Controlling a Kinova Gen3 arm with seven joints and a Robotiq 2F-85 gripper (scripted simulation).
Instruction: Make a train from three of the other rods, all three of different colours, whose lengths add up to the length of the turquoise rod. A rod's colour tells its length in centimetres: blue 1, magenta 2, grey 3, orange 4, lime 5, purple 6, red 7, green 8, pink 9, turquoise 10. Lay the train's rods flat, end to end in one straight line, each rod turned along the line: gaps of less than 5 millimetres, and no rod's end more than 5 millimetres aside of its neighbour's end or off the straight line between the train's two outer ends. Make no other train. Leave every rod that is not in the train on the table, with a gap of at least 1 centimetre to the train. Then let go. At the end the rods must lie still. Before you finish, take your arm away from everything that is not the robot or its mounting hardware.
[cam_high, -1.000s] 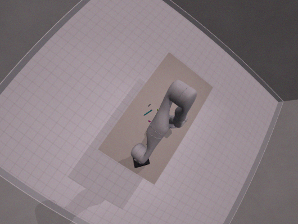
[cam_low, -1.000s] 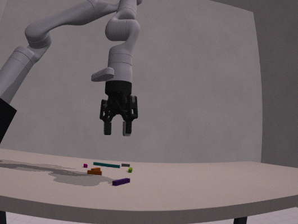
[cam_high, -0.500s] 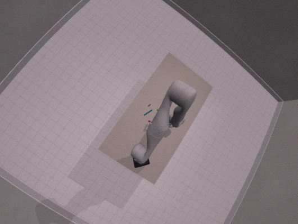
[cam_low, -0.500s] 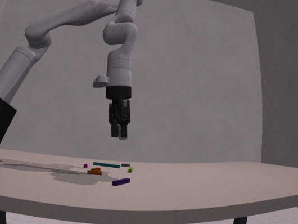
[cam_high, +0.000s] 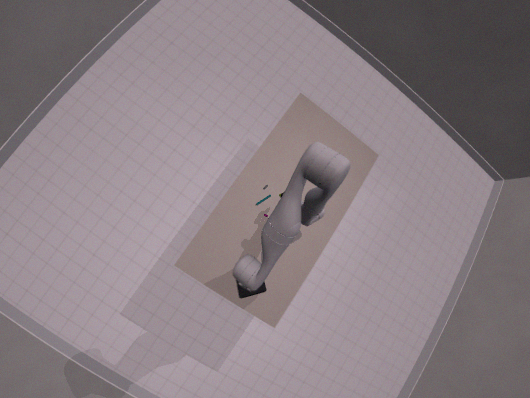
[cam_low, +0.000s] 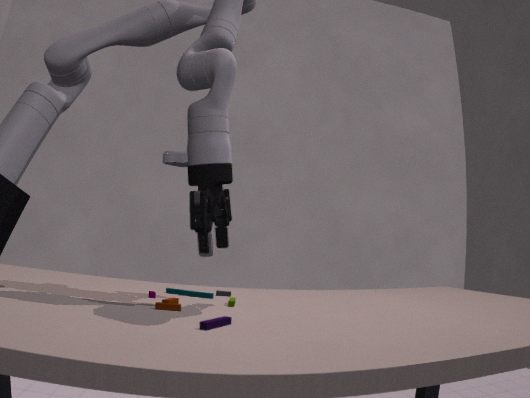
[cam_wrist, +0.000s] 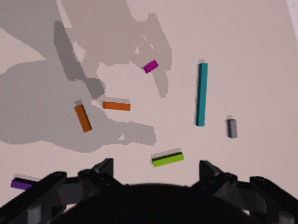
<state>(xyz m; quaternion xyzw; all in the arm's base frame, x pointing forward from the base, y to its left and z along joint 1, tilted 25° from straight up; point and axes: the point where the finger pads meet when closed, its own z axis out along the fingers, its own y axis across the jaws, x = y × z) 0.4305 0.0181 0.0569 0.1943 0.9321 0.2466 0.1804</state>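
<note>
Right now the magenta rod is 11 cm behind my hand, 9 cm below it and 5 cm to the left of it. Also, from my hand: grey rod: 14 cm to the left, 9 cm below, 3 cm ahead; then lime rod: 9 cm below, 4 cm ahead, 2 cm to the left; then turquoise rod: 11 cm to the left, 9 cm below, 4 cm behind.
</note>
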